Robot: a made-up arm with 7 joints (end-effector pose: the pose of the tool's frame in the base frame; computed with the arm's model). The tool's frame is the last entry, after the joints.
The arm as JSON. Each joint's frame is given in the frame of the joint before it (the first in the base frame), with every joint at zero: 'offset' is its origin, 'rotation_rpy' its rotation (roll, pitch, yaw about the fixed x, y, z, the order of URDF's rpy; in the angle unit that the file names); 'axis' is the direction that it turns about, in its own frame. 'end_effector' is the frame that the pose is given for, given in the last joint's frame.
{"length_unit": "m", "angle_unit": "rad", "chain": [
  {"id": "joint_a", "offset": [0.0, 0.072, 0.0], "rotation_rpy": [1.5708, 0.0, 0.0], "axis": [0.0, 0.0, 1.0]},
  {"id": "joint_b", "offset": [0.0, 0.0, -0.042], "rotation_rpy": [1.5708, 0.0, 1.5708], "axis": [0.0, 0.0, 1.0]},
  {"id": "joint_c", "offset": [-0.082, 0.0, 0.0], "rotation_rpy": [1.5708, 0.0, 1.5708], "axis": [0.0, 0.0, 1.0]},
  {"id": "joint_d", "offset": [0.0, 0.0, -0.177], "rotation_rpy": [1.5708, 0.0, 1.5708], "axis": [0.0, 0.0, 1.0]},
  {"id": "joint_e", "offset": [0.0, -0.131, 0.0], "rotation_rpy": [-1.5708, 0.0, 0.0], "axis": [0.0, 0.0, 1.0]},
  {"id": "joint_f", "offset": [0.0, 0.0, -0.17], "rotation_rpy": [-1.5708, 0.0, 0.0], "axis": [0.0, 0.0, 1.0]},
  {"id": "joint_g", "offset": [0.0, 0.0, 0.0], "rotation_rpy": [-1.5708, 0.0, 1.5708], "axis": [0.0, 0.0, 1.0]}
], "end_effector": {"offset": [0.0, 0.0, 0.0], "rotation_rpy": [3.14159, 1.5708, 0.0]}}
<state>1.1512 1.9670 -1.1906 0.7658 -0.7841 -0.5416 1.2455</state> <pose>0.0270 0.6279 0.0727 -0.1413 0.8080 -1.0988</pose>
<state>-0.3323 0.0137 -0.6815 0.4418 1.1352 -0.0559 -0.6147</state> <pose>-0.0791 0.0402 -0.5357 0.3776 0.0523 0.4956</pose>
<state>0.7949 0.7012 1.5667 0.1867 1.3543 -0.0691 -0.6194</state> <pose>0.2770 0.5146 -0.2715 -0.3409 0.5778 3.0403</pose>
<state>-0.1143 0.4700 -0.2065 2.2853 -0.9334 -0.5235 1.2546</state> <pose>0.2124 0.1004 -0.1011 0.7744 0.0898 -2.6103</pose>
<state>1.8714 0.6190 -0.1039 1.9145 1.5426 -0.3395 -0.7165</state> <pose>0.0554 0.1815 0.3123 -3.0565 0.3670 2.0187</pose>
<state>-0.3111 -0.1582 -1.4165 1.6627 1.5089 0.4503 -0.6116</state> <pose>-0.0118 -0.2149 -0.1872 -1.2519 0.1602 -0.2734</pose>
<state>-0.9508 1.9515 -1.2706 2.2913 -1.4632 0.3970 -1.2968</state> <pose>-0.1061 0.2504 -0.1580 1.5844 -0.3312 -3.0088</pose>
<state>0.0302 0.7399 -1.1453 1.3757 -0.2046 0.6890 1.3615</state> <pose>0.1344 0.1293 -0.4118 -0.9243 0.0548 -1.3928</pose>
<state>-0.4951 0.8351 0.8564 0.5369 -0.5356 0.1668 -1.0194</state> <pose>-0.0353 0.5758 -0.2777 2.1691 0.0762 -0.0246</pose>
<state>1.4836 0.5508 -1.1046 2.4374 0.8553 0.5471 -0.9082</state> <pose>0.1235 -0.0188 0.0771 2.4858 -0.6516 -3.0385</pose>
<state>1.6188 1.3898 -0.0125 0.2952 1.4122 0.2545 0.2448</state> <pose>0.0952 0.6518 0.0922 -2.0836 -0.1890 2.7612</pose>
